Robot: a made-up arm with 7 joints.
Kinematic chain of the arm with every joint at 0, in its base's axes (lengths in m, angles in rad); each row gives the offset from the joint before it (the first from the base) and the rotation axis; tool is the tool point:
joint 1: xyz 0 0 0 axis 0 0.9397 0.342
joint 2: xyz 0 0 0 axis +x
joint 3: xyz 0 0 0 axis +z
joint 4: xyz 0.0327 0 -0.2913 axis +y
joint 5: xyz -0.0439 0 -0.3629 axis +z
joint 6: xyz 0 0 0 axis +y
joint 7: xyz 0 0 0 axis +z
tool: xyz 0 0 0
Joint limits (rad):
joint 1: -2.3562..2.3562
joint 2: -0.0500..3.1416
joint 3: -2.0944..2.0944
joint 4: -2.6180..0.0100
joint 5: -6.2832..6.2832
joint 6: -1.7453..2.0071
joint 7: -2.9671..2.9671
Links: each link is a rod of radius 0.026 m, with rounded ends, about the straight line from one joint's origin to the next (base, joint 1, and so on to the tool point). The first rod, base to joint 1, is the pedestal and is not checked.
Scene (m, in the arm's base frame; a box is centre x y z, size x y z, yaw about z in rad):
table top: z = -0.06
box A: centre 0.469 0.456 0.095 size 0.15 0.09 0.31 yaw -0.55
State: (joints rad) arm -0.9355 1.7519 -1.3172 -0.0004 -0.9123 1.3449 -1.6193
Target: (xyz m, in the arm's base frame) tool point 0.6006 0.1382 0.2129
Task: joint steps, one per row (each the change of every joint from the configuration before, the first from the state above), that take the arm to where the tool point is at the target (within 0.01 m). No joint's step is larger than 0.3 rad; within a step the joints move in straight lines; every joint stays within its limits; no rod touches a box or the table.
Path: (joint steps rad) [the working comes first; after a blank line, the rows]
Joints at the target: -1.7144 0.9186 -1.1872 -0.5182 -0.9123 1.3449 -1.6193
Straight joint move there: touches box A.

1: -0.2374 -0.0319 -0.0117 -0.0574 -0.0190 0.1324 -0.2560
2: -0.2374 -0.0318 -0.0116 -0.0575 -0.0189 0.1325 -0.2560
3: -0.2374 -0.0319 -0.0117 -0.0574 -0.0190 0.1324 -0.2561
4: -0.2374 -0.0319 -0.0116 -0.0574 -0.0189 0.1325 -0.2560
5: -0.2374 -0.0318 -0.0117 -0.0574 -0.0190 0.1324 -0.2560
6: 0.1634 -0.1758 0.0954 -0.0741 0.0524 -0.1587 0.2727
7: 0.1635 -0.1757 0.0954 -0.0740 0.0524 -0.1587 0.2728
8: 0.1635 -0.1758 0.0955 -0.0740 0.0524 -0.1587 0.2727
9: -0.0412 -0.0733 -0.0490 -0.0043 -0.0312 -0.0930 0.2310
10: -0.0411 -0.0734 -0.0490 -0.0043 -0.0312 -0.0931 0.2309

